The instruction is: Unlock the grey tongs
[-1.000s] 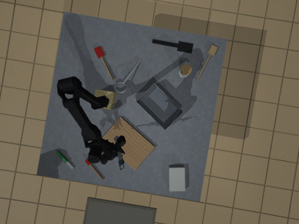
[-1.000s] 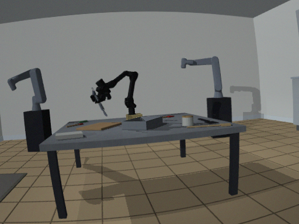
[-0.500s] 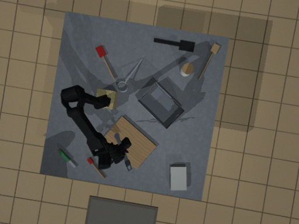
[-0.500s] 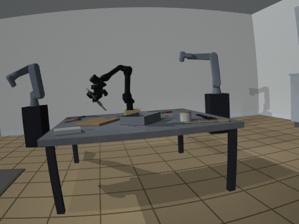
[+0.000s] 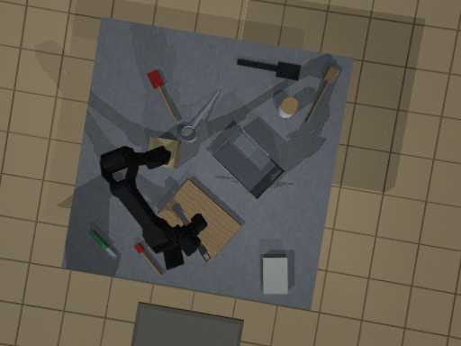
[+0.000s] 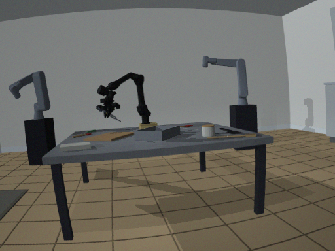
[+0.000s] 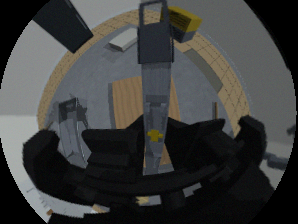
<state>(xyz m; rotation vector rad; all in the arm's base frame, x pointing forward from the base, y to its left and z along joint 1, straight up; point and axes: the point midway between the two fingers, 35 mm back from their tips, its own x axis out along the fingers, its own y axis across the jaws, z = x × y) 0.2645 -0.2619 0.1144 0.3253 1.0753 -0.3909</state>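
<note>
Now: gripper tip 2 cm past the yellow lock piece, 1 cm to the right of it and 3 cm below it. Also, from my gripper tip: white block: 43 cm ahead, 12 cm to the right, 13 cm below; roasting tin: 12 cm ahead, 37 cm to the left, 12 cm below; wooden board: 2 cm behind, 2 cm to the left, 14 cm below.
</note>
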